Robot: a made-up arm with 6 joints.
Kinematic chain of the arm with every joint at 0, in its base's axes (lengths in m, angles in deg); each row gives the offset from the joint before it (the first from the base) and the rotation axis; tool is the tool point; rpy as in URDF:
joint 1: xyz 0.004 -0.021 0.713 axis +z
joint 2: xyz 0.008 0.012 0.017 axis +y
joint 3: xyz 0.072 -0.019 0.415 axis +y
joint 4: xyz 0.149 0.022 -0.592 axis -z
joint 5: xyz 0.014 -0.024 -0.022 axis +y
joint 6: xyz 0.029 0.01 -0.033 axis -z
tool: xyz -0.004 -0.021 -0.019 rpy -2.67 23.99 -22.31
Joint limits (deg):
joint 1: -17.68..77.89
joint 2: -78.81..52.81
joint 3: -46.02..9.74
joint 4: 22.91..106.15
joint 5: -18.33..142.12
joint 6: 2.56..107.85
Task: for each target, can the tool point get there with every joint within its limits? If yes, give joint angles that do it. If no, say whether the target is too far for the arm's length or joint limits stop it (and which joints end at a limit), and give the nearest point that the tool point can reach.
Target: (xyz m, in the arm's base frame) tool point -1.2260 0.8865 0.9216
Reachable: no: too far | nearest point 0.0629 0.5693 0.9093 | short by 1.327 m
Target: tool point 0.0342 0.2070 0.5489
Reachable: yes | joints 70.38 -11.71 2.42 81.29 79.02 81.01
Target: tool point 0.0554 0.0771 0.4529
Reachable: yes | joints 38.26 17.88 2.79 94.21 63.44 68.63
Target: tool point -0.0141 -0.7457 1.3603
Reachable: no: joint limits stop it (at a limit: joint 1, joint 3, joint 5, joint 6) | nearest point 0.1801 -0.1281 1.3522 | short by 0.647 m
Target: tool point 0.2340 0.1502 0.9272
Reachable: yes | joints 32.42 -66.97 -11.05 44.55 94.34 32.09
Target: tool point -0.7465 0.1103 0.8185
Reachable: no: joint limits stop it (at a limit: joint 2, joint 3, joint 4, joint 6) | nearest point -0.1542 0.0067 0.5240 | short by 0.670 m
